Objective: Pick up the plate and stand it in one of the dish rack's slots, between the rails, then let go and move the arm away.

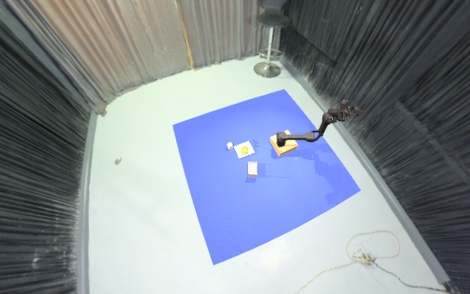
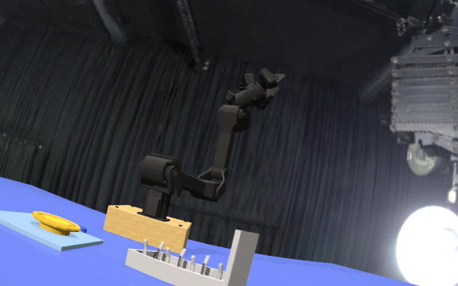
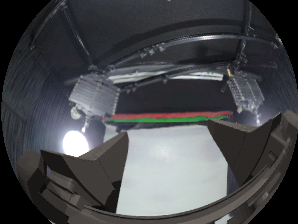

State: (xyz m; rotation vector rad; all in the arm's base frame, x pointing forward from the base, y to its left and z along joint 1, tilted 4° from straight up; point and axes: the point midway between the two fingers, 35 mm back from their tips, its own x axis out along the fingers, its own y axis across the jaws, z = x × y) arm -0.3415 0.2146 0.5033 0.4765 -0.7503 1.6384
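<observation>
My gripper tip is now 62 cm short of the yellow plate, 59 cm above it and 30 cm to the left of it. Also, from my gripper tip: dish rack (61 cm ahead, 59 cm below, 11 cm to the right); small white cup (73 cm ahead, 59 cm below, 37 cm to the right); light blue flat pad (62 cm ahead, 61 cm below, 31 cm to the right).
</observation>
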